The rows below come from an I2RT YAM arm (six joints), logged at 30 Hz.
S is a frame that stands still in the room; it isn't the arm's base.
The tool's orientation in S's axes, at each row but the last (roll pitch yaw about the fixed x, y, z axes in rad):
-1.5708, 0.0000, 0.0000
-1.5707, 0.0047, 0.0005
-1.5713, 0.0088, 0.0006
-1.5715, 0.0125, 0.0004
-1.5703, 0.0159, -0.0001
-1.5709, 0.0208, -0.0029
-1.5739, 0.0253, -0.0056
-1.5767, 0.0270, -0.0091
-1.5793, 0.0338, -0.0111
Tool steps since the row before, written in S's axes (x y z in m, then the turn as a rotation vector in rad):
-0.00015, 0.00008, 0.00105, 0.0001, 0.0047, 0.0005
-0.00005, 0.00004, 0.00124, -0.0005, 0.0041, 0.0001
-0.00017, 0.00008, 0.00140, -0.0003, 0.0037, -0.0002
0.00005, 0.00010, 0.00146, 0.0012, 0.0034, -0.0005
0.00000, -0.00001, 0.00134, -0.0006, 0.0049, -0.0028
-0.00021, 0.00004, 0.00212, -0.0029, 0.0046, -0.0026
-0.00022, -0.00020, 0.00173, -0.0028, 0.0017, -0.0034
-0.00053, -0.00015, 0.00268, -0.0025, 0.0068, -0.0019
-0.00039, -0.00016, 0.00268, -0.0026, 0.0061, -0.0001
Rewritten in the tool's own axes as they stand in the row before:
-0.00015, -0.00105, 0.00008, 0.0001, -0.0005, 0.0047
-0.00006, -0.00124, 0.00004, -0.0005, -0.0001, 0.0041
-0.00018, -0.00140, 0.00008, -0.0003, 0.0002, 0.0037
0.00003, -0.00146, 0.00010, 0.0012, 0.0005, 0.0034
-0.00002, -0.00134, -0.00001, -0.0006, 0.0028, 0.0049
-0.00025, -0.00212, 0.00004, -0.0029, 0.0027, 0.0046
-0.00026, -0.00172, -0.00021, -0.0027, 0.0035, 0.0017
-0.00060, -0.00266, -0.00017, -0.0025, 0.0019, 0.0068
-0.00048, -0.00266, -0.00019, -0.0027, 0.0001, 0.0061

